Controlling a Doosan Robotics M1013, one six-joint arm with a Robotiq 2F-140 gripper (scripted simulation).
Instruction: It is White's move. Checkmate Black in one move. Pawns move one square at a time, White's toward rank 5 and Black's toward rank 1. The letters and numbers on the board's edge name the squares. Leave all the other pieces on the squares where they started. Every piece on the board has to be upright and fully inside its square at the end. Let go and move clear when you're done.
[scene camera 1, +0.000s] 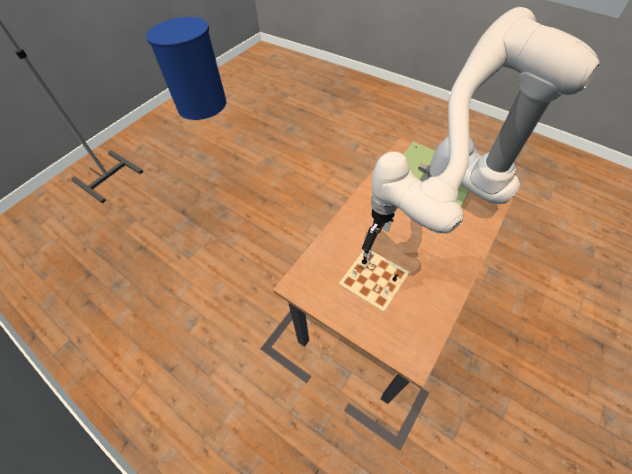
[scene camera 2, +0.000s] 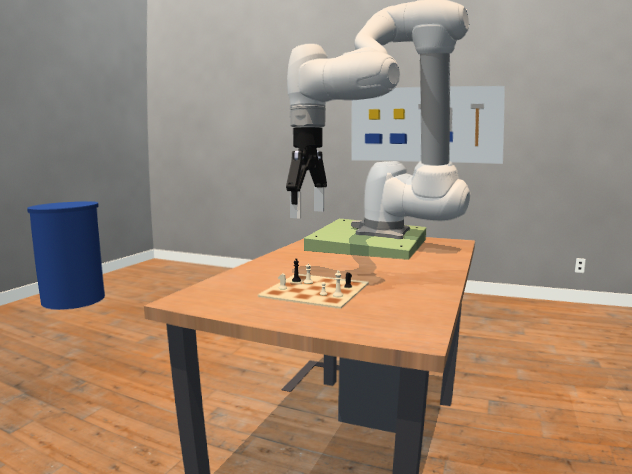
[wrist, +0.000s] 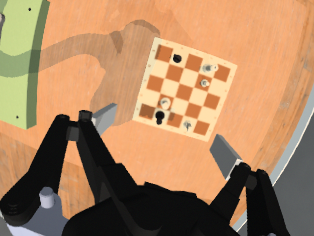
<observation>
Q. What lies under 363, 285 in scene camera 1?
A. A chessboard.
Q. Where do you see my gripper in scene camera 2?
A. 308, 214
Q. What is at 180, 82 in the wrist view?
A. A chessboard.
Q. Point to my gripper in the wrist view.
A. At 165, 128
</observation>
